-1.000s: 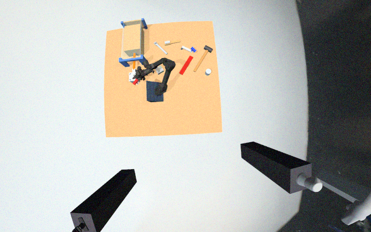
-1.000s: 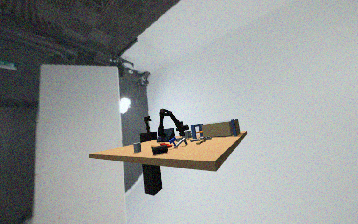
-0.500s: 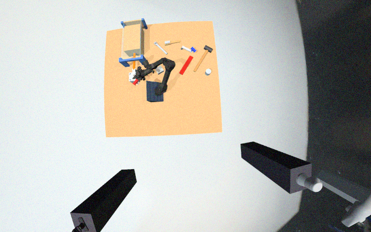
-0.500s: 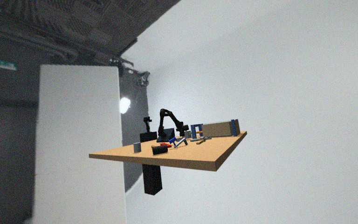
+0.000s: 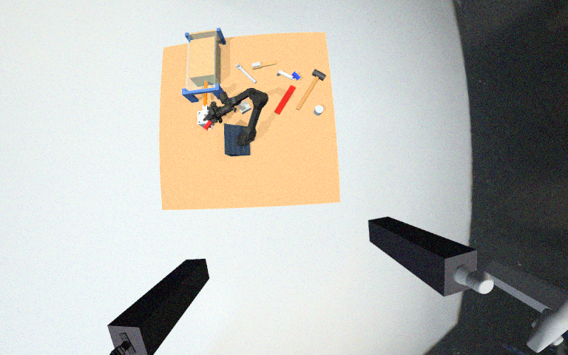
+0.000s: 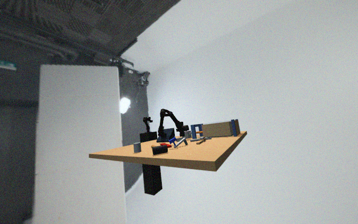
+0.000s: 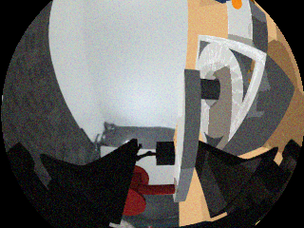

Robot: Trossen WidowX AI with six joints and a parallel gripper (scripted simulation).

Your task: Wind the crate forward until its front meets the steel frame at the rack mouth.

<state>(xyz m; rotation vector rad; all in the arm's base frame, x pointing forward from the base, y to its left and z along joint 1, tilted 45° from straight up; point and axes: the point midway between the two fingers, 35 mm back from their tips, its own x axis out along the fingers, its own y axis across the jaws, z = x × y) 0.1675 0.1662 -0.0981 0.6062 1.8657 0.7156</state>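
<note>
Right now my gripper tip is 2 cm to the left of the winch handle, 1 cm past it and 1 cm above it. The rest, counted from my gripper tip: winch: 10 cm below, 3 cm ahead, 1 cm to the left; red knob: 4 cm behind, 3 cm to the right, 2 cm above; blue steel frame: 21 cm ahead, 2 cm below, 1 cm to the left.
</note>
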